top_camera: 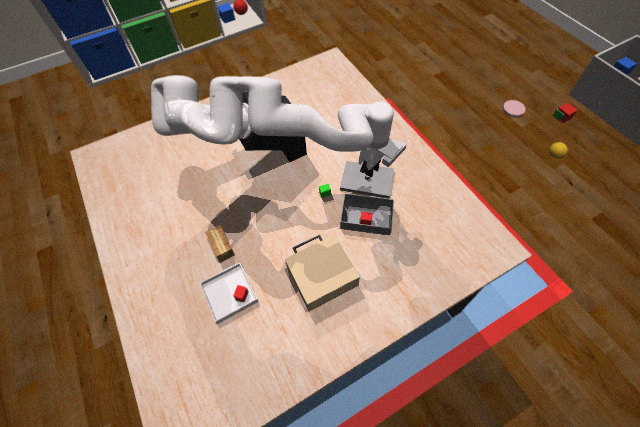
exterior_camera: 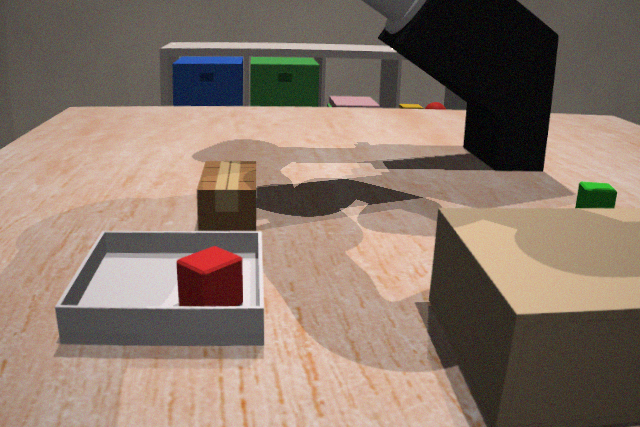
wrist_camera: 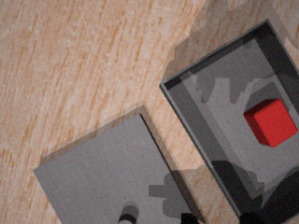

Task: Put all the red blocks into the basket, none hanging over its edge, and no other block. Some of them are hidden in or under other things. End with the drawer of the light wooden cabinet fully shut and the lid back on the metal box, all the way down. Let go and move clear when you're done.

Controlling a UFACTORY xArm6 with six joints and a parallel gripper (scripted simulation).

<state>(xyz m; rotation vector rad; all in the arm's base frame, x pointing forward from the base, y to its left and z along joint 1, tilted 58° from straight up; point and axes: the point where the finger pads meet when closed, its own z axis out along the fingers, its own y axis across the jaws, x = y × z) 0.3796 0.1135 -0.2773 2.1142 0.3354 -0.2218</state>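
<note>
My gripper is now 17 cm above the metal box, 7 cm short of it and 5 cm to the left of it. Round my hand: grey lid: 18 cm below, 7 cm behind, 4 cm to the left; drawer: 30 cm to the right, 16 cm ahead, 15 cm below; light wooden cabinet: 30 cm to the right, 17 cm ahead, 15 cm below.
</note>
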